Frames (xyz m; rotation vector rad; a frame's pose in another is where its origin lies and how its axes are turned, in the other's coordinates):
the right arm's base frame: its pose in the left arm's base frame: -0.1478 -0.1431 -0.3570 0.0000 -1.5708 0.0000
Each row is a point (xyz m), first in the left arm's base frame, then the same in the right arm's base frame.
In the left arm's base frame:
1: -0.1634 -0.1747 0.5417
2: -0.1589 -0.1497 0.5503
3: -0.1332 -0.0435 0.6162
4: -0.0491 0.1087 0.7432
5: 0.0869 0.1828 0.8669
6: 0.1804 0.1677 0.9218
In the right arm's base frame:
1: 0.8987 -0.0316 0.0156
2: 0.9073 -0.0066 0.0111
3: 0.9732 0.0996 -0.0146
4: 1.1002 0.2518 -0.0987
5: 1.2239 0.3259 -0.2347
6: 1.2788 0.3108 -0.3282

